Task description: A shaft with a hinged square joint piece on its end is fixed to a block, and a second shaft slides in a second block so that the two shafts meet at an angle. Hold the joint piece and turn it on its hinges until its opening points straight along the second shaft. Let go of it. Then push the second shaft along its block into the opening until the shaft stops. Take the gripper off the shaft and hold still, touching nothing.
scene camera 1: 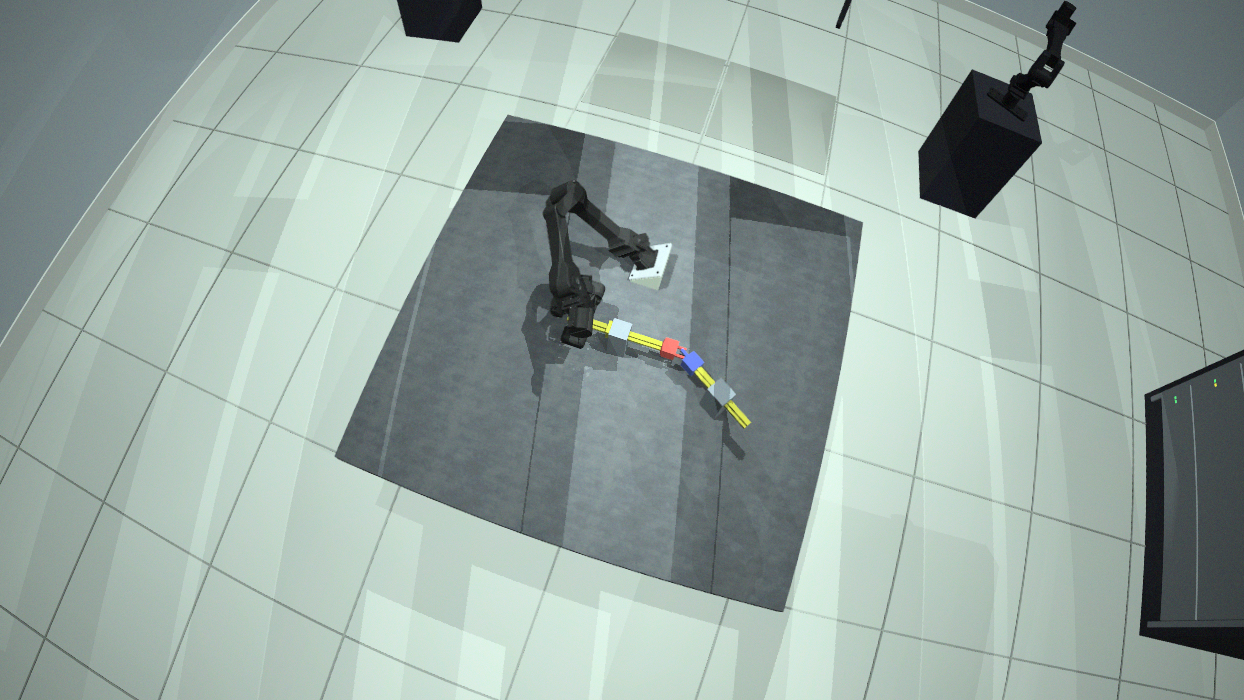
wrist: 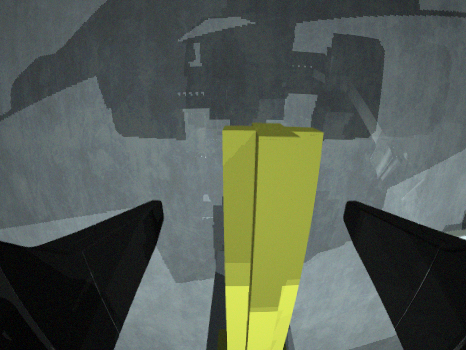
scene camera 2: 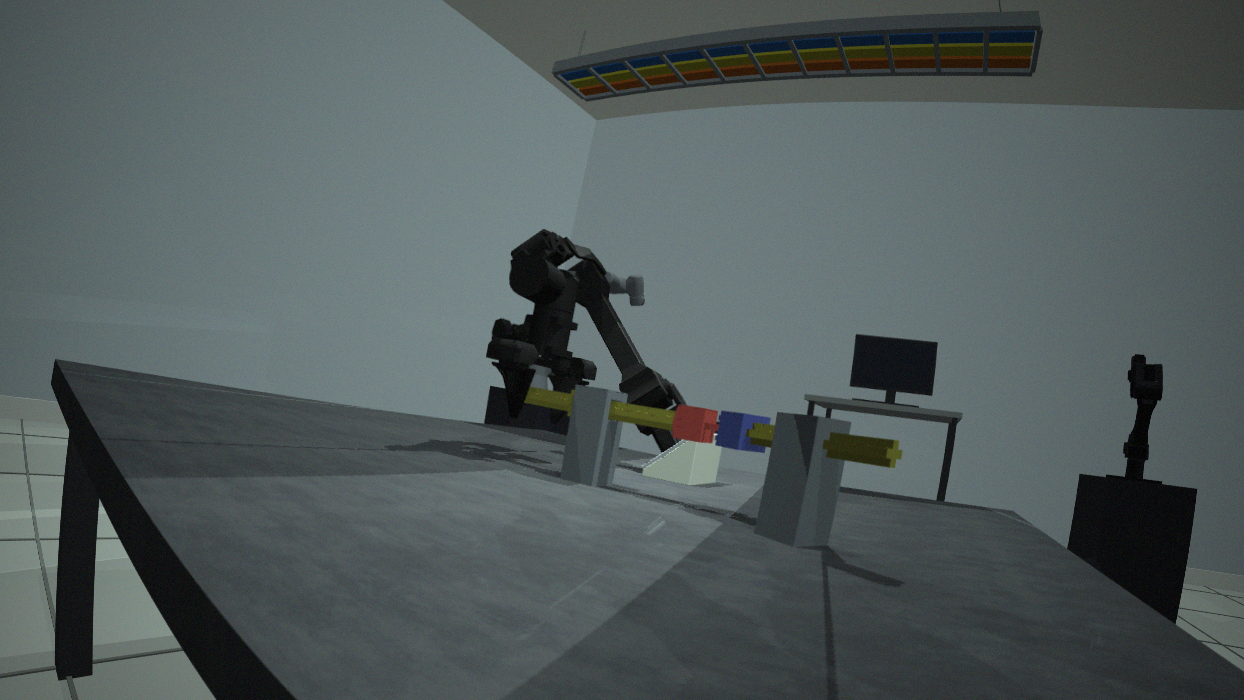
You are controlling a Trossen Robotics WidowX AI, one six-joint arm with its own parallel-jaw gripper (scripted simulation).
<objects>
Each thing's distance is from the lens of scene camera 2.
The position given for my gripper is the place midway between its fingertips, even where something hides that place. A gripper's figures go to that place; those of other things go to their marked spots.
my gripper point(scene camera 2: 534, 420): 84 cm
shaft point(scene camera 2: 659, 418): 72 cm
</objects>
